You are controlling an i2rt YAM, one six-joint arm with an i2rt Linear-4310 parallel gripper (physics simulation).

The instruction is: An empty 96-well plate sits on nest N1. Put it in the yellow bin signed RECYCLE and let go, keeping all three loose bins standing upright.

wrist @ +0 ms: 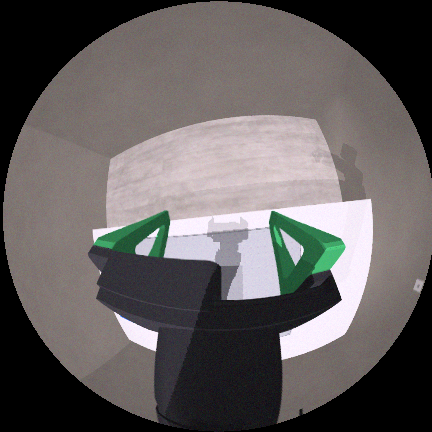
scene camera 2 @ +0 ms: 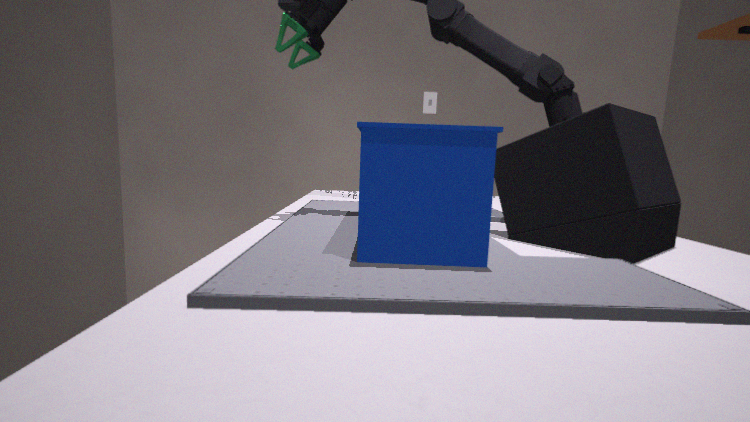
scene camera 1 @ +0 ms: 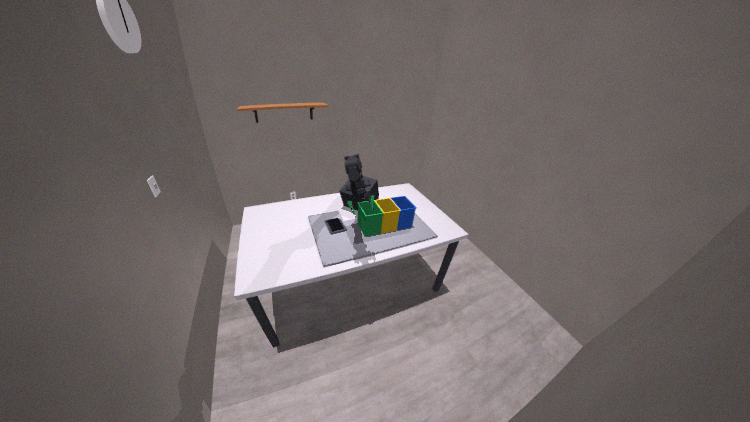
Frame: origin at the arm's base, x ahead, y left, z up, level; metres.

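Seen in the pictures: gripper, fingertip midpoint: (wrist: 219,215) (scene camera 2: 284,59) (scene camera 1: 363,212); arm's base, link origin: (scene camera 2: 569,134).
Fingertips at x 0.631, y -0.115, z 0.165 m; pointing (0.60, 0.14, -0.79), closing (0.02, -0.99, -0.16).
Offsets run from my fingertips to a thing's top centre. Level surfaces: height alone.
A small black plate @(0.383 m back, 0.106 m right, 0.336 m down) (scene camera 1: 335,225) appears to lie flat on its grey-edged nest, left of the bins; its wells are too small to tell. The yellow bin @(0.328 m back, 0.260 m left, 0.182 m down) (scene camera 1: 389,222) stands upright between the green bin @(0.315 m back, 0.131 m left, 0.182 m down) (scene camera 1: 371,224) and the blue bin @(0.340 m back, 0.390 m left, 0.182 m down) (scene camera 1: 406,218) (scene camera 2: 425,199), which are also upright. The blue bin hides the others in scene camera 2, and no sign is legible. My gripper (scene camera 1: 361,204) (scene camera 2: 284,58) (wrist: 219,215) is open and empty, its green fingers wide apart. It hangs above bin height and is tilted downward. The plate does not show in the wrist view.
The bins stand on a grey perforated board (scene camera 1: 335,252) (scene camera 2: 409,306) on the white table @(0.375 m down) (scene camera 1: 270,246) (scene camera 2: 367,362). The black robot base (scene camera 1: 367,188) (scene camera 2: 582,178) is behind the bins in scene camera 1. An orange shelf (scene camera 1: 283,106) is on the wall.
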